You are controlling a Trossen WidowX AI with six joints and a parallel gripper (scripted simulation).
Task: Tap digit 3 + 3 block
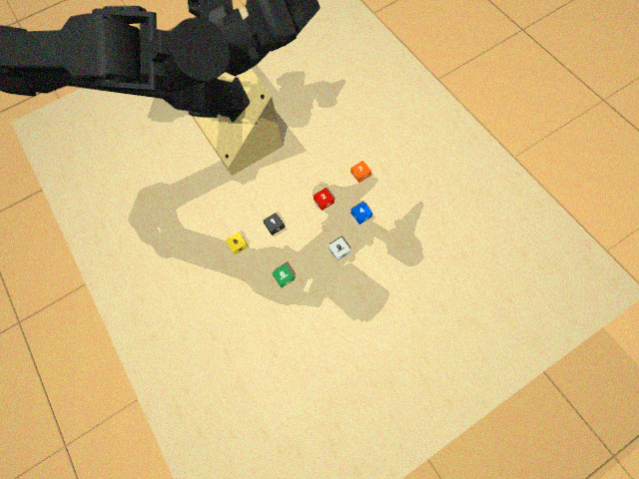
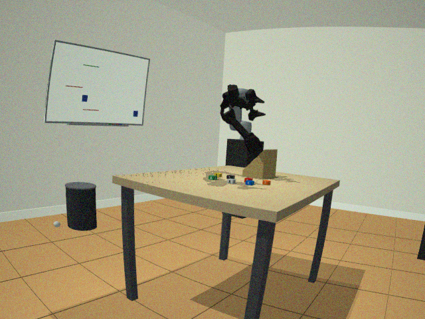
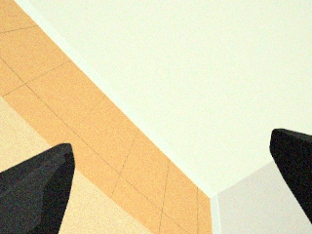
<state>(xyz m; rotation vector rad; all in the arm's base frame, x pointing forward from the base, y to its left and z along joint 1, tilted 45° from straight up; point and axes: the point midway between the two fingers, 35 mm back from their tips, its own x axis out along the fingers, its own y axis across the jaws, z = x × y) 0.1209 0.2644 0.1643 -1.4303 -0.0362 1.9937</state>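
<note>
The green block lies 200 mm ahead of my gripper tip, 170 mm to the right of it and 380 mm below it. Round my gripper tip: blue block: 140 mm ahead, 30 mm to the left, 380 mm below; then orange block: 60 mm ahead, 80 mm to the left, 380 mm below; then red block: 80 mm ahead, 20 mm to the right, 380 mm below.
</note>
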